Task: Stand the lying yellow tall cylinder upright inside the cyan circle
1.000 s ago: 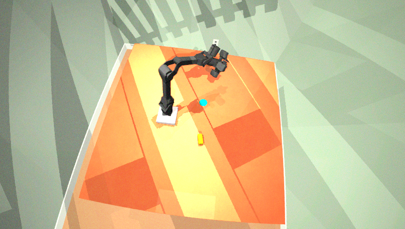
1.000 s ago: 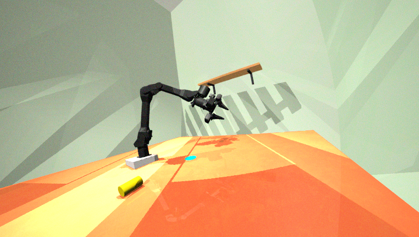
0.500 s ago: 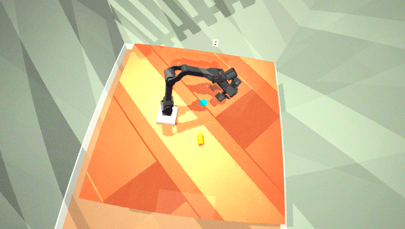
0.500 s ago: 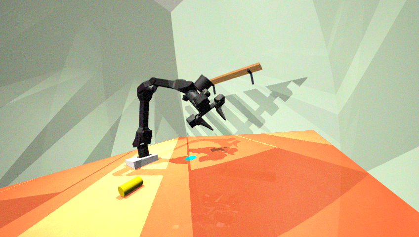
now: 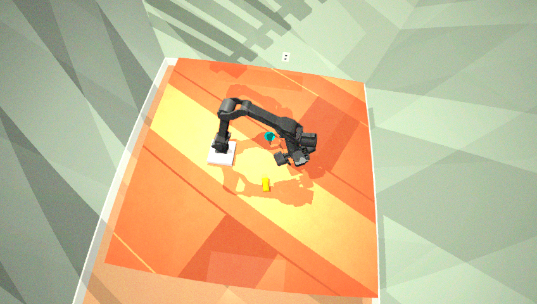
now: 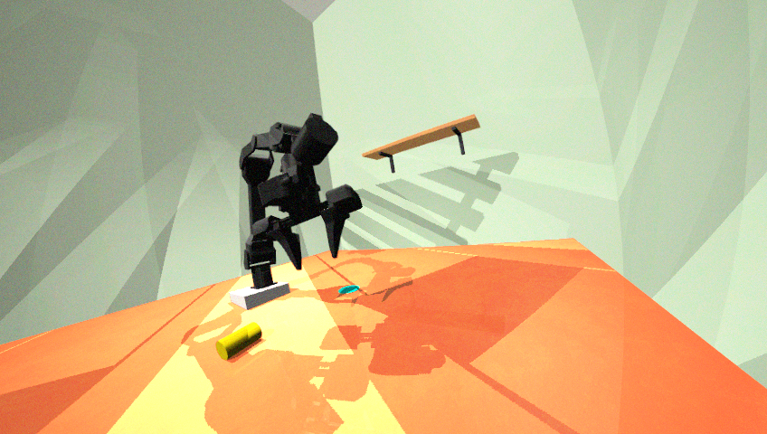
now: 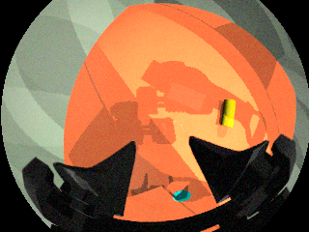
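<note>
Right now the yellow tall cylinder is 130 mm behind my gripper tip, 90 mm to the right of it and 110 mm below it. Round my gripper tip: cyan circle 140 mm behind, 200 mm to the left, 130 mm below.
</note>
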